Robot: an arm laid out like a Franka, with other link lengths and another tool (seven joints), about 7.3 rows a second.
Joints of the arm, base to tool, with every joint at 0 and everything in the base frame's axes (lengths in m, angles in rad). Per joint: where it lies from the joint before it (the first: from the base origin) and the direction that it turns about. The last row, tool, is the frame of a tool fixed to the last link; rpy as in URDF.
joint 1: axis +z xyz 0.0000 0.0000 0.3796
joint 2: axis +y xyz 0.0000 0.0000 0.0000
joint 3: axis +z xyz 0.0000 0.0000 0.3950
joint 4: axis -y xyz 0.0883 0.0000 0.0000
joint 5: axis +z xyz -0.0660 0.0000 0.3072
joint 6: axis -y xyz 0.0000 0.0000 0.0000
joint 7: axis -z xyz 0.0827 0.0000 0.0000
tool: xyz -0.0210 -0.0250 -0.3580 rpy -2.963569 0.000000 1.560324
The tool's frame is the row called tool.
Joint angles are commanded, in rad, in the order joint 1, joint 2, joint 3, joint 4, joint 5, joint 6, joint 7. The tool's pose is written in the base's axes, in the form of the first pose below.
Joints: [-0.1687 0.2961 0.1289 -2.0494 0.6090 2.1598 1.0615]
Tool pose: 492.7, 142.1, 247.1, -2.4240, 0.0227, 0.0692
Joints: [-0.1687 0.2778 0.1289 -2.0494 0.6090 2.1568 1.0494]
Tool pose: 493.8, 141.9, 255.5, -2.4268, 0.0010, 0.0809
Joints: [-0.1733 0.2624 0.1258 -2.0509 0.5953 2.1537 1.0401]
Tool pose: 493.2, 135.2, 260.3, -2.4399, -0.0136, 0.0921
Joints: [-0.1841 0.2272 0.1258 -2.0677 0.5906 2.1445 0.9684]
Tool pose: 485.7, 128.4, 270.3, -2.4483, -0.0590, 0.1515
